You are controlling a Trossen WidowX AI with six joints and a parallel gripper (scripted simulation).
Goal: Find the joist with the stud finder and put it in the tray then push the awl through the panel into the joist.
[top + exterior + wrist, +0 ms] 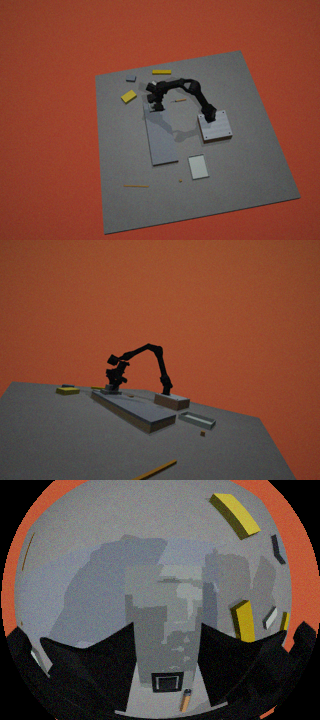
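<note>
Right now my gripper tip is 120 mm past the tray, 550 mm to the right of it and 50 mm above it. From my gripper tip the other things lie so: white piece (70 mm behind, 240 mm to the right, 60 mm below); stud finder (20 mm behind, 20 mm above); awl (180 mm behind, 10 mm to the right, 60 mm below).
</note>
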